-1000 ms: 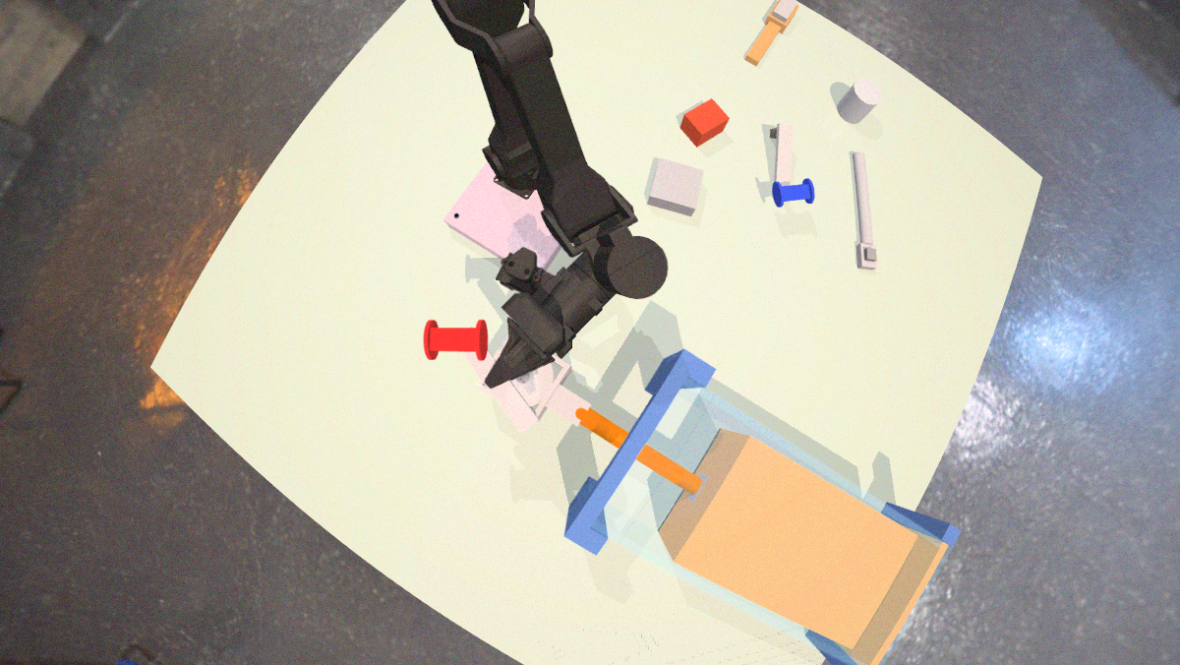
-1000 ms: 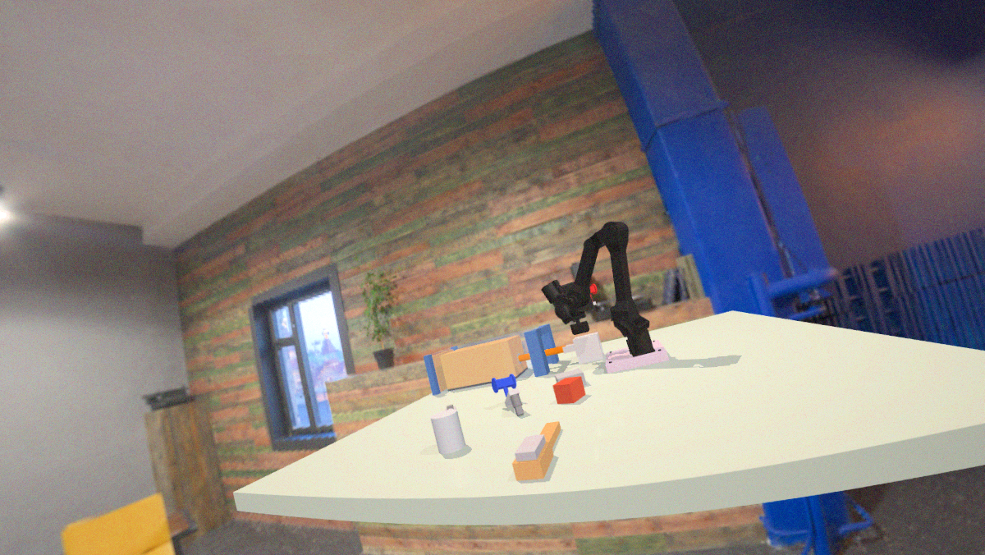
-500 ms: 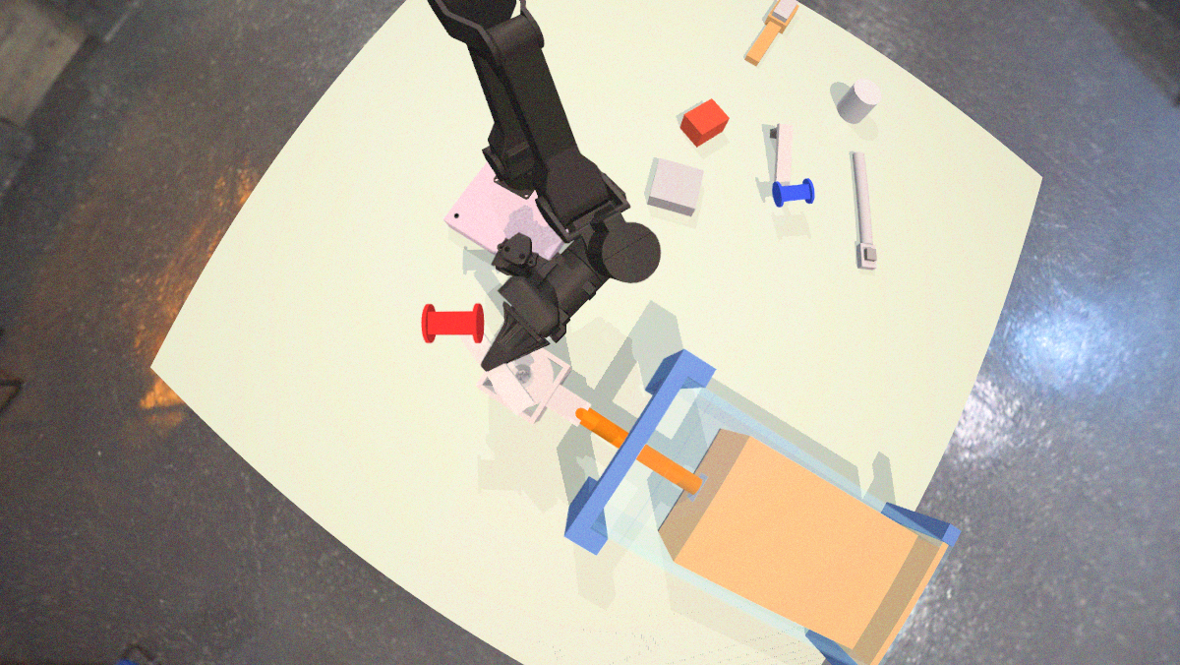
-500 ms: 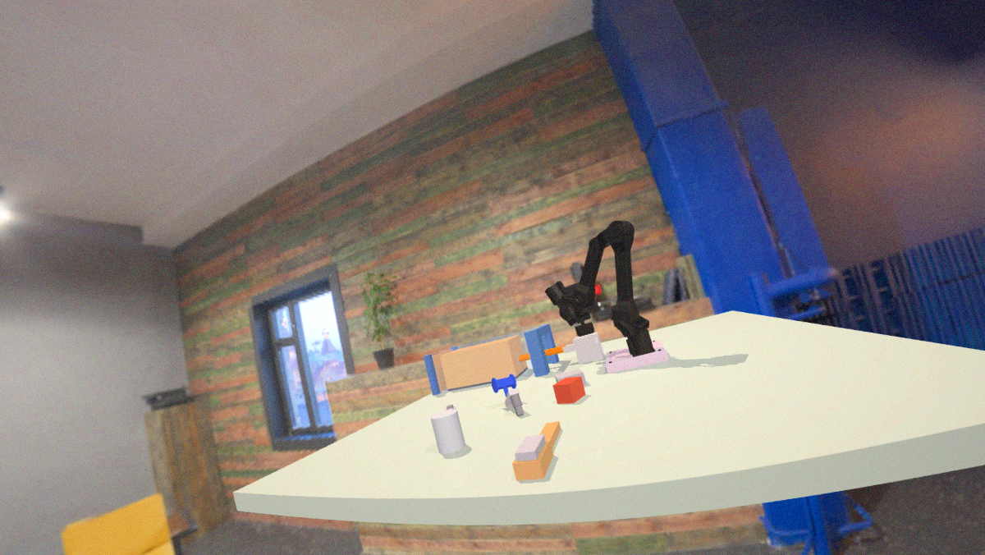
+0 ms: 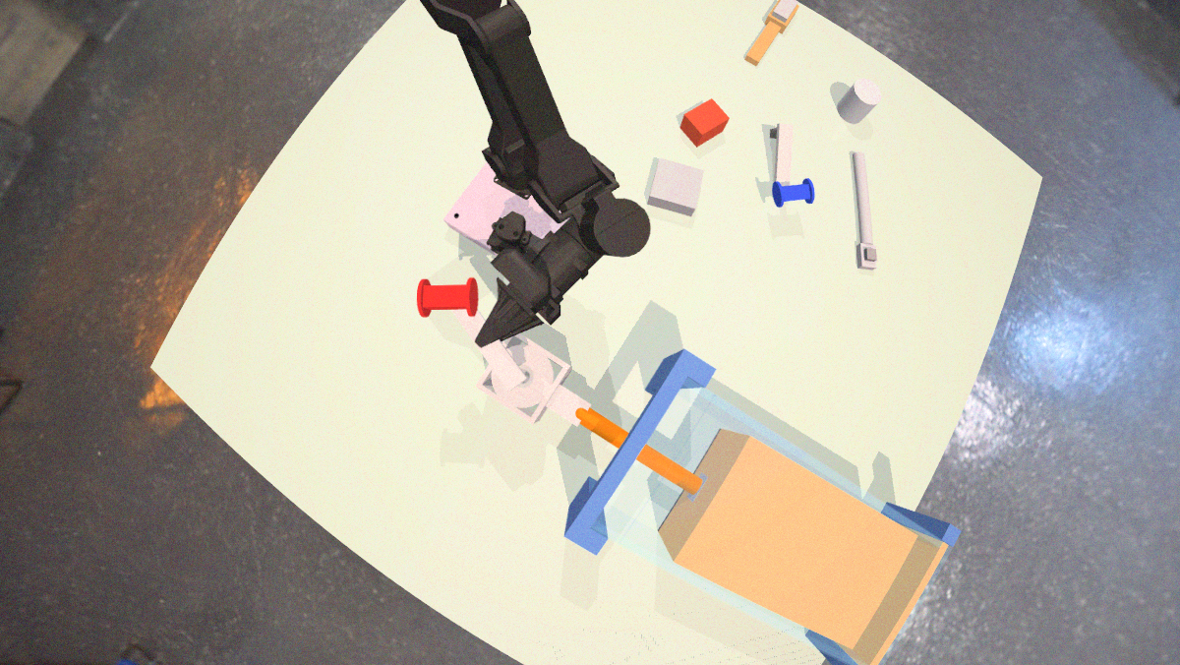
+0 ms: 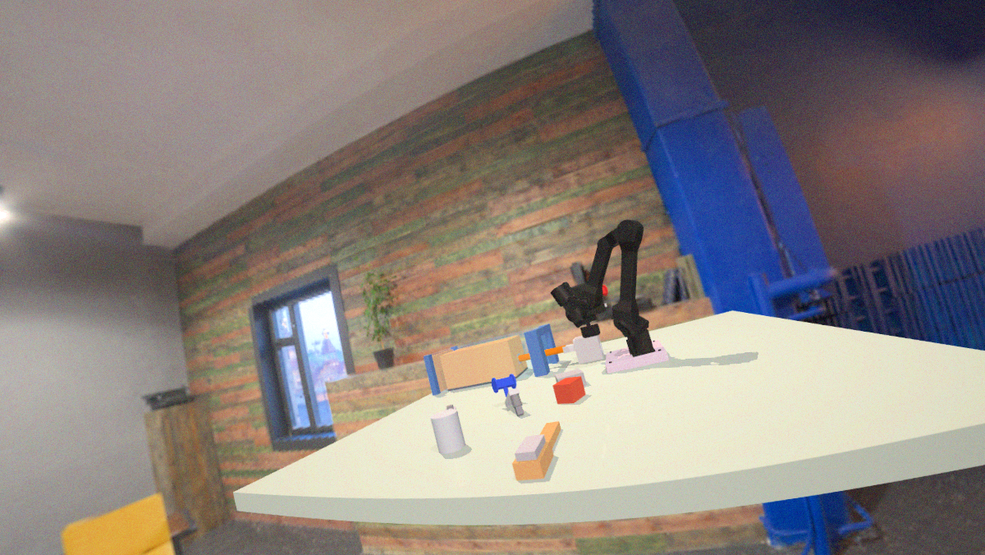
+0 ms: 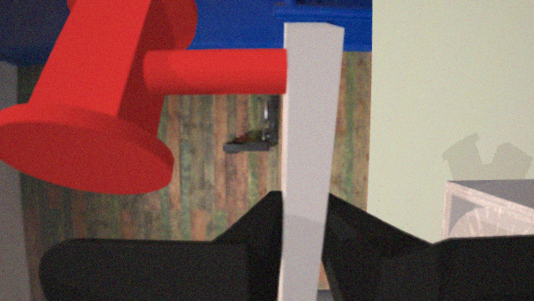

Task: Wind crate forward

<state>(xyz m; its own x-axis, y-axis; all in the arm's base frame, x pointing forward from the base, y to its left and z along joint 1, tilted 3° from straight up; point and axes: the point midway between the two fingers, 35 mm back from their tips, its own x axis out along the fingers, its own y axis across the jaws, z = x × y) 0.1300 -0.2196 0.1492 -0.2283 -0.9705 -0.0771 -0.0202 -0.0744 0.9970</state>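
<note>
Right now my gripper tip is 15 cm above the grey winch, 3 cm short of it and 2 cm to the left of it. Round my gripper tip: grey block 36 cm to the left, 16 cm below, 9 cm ahead; then crank handle with red knob 1 cm to the left, 1 cm behind, 1 cm above; then blue steel frame 21 cm ahead, 8 cm below, 1 cm to the right.
</note>
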